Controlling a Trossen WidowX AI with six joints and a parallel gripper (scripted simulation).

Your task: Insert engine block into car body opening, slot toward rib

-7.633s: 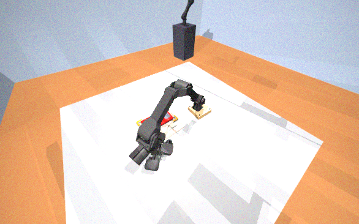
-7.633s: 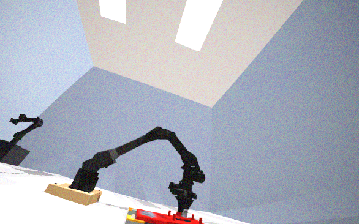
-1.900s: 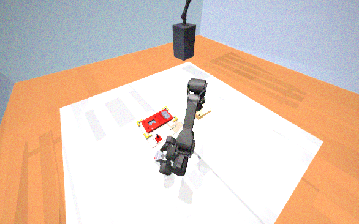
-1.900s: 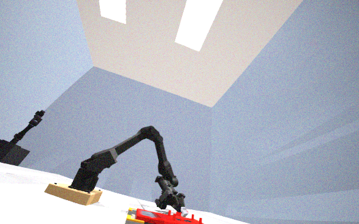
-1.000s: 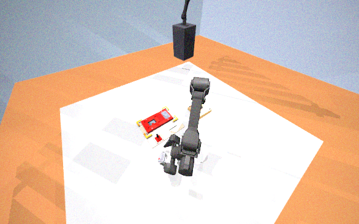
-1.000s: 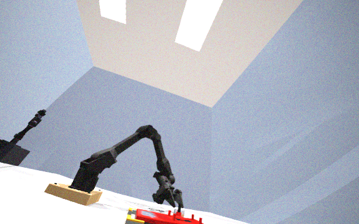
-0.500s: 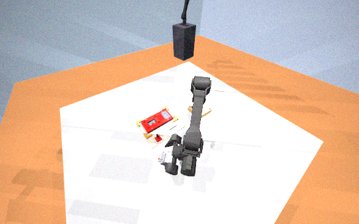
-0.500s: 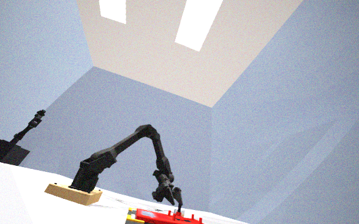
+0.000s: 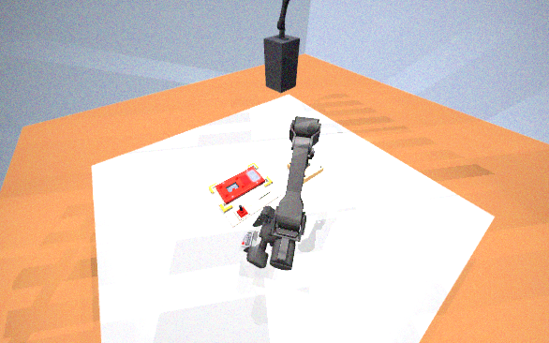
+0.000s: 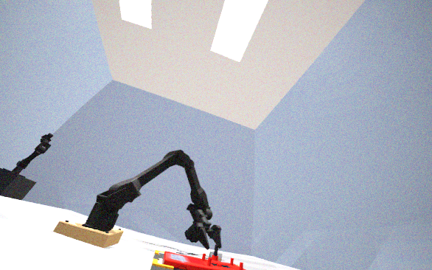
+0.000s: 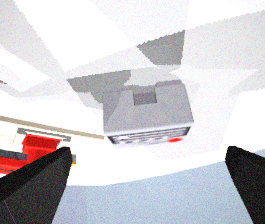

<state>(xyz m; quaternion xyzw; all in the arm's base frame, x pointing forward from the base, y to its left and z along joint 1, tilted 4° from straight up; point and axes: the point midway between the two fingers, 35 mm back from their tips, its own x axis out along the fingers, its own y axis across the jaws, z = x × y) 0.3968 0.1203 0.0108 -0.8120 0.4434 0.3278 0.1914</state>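
Right now the engine block is 30 mm below my gripper tip.
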